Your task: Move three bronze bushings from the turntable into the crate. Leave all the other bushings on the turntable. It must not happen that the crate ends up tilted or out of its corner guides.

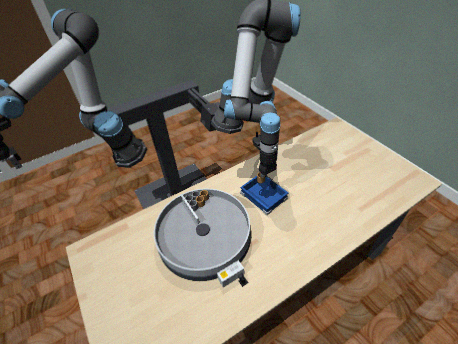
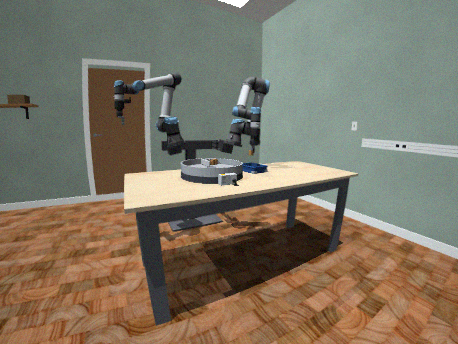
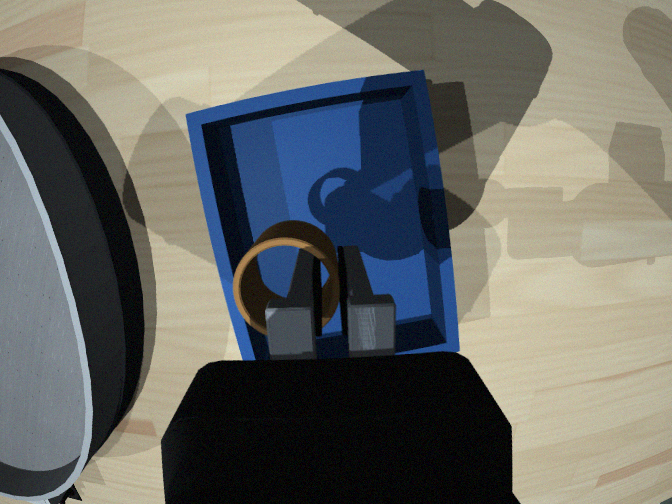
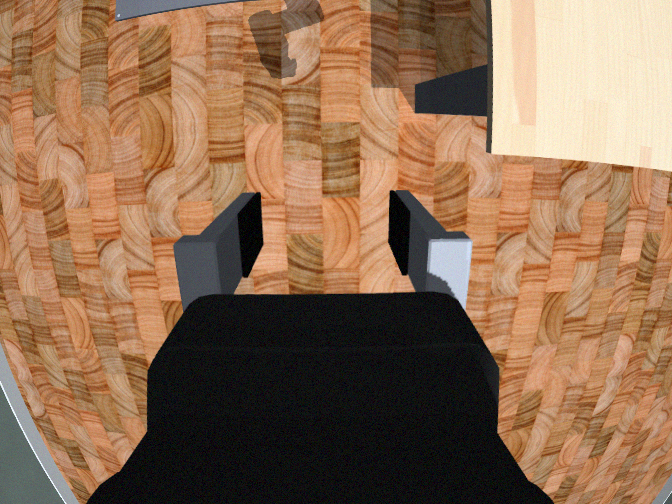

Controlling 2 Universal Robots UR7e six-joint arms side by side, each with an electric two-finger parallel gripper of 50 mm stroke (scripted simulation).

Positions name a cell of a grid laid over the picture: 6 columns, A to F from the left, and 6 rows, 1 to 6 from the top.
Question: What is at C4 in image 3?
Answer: A bronze bushing.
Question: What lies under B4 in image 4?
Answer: My right gripper.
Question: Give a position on a turntable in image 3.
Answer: At A5
